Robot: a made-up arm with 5 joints. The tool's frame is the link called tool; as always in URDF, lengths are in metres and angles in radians. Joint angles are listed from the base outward.
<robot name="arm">
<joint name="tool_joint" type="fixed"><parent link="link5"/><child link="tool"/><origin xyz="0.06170 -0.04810 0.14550" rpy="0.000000 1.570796 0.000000"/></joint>
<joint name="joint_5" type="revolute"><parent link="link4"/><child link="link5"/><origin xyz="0.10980 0.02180 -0.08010" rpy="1.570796 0.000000 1.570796"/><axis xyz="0 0 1"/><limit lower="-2.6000" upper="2.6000"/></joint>
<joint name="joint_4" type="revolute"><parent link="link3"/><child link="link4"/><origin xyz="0.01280 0.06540 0.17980" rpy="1.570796 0.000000 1.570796"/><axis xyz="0 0 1"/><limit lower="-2.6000" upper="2.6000"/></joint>
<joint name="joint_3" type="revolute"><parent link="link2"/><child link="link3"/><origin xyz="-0.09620 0.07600 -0.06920" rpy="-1.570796 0.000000 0.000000"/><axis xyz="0 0 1"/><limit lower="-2.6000" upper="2.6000"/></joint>
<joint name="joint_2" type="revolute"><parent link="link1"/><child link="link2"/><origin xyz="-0.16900 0.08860 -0.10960" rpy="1.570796 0.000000 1.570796"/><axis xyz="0 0 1"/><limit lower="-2.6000" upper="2.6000"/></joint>
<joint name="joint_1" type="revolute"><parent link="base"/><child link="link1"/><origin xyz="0.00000 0.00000 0.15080"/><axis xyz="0 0 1"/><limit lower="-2.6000" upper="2.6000"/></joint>
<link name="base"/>
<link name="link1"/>
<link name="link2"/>
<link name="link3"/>
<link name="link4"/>
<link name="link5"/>
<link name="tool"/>
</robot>
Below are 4 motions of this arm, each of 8 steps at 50 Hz.
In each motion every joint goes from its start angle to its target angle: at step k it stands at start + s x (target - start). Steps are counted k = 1, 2, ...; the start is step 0. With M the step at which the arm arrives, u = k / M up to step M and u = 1 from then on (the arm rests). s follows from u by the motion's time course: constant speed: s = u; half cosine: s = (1 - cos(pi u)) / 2; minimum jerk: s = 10 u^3 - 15 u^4 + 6 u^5.
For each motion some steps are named. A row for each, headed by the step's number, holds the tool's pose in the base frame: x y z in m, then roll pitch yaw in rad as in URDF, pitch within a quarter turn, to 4 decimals.
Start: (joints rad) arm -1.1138 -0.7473 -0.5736 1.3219 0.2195
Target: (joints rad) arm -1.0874 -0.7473 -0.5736 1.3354 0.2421
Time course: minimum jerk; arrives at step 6
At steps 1, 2, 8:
1: 0.1511 0.4371 0.5357 -1.0355 0.6692 -2.4172
2: 0.1493 0.4370 0.5358 -1.0408 0.6708 -2.4148
8: 0.1412 0.4365 0.5363 -1.0649 0.6781 -2.4039

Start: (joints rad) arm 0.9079 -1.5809 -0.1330 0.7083 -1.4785
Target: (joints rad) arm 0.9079 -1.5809 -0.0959 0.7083 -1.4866
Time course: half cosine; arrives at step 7
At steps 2, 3, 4, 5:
2: -0.7150 -0.1084 0.2311 -0.0162 -0.1022 0.1964
3: -0.7145 -0.1079 0.2331 -0.0195 -0.0966 0.1968
4: -0.7140 -0.1073 0.2354 -0.0231 -0.0903 0.1973
5: -0.7135 -0.1068 0.2375 -0.0263 -0.0847 0.1976

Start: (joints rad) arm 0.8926 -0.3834 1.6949 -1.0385 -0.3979
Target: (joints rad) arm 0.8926 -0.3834 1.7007 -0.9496 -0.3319
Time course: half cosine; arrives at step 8
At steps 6, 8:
6: 0.1076 -0.1792 0.2453 0.3992 -0.5813 2.5515
8: 0.1087 -0.1800 0.2491 0.3894 -0.5684 2.5530

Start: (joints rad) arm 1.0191 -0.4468 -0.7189 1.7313 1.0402
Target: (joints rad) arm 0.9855 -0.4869 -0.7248 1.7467 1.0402
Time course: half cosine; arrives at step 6
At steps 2, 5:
2: -0.2412 -0.0981 0.5584 -2.2108 1.2026 -0.9087
5: -0.2525 -0.0847 0.5560 -2.2051 1.1816 -0.9336

